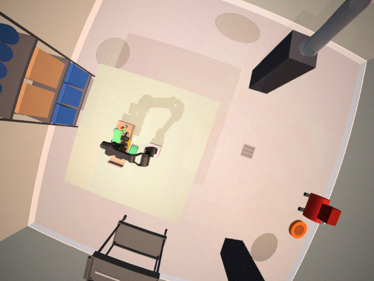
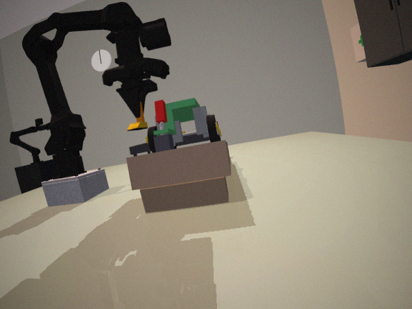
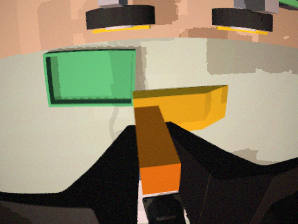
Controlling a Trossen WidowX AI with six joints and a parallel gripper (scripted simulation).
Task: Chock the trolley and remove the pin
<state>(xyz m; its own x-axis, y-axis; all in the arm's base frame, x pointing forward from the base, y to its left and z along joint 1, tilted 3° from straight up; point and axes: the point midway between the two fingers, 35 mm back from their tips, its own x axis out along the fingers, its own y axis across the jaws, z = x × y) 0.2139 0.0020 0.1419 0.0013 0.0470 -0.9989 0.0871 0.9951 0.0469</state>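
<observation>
Right now my gripper tip is 80 mm short of the red-headed stop pin, 160 mm to the left of it and 30 mm above it. Also, from my gripper tip: trolley 110 mm ahead, 50 mm to the right, 50 mm below; tan ramp 110 mm ahead, 40 mm to the right, 120 mm below; yellow chock 20 mm to the right, 10 mm below.
</observation>
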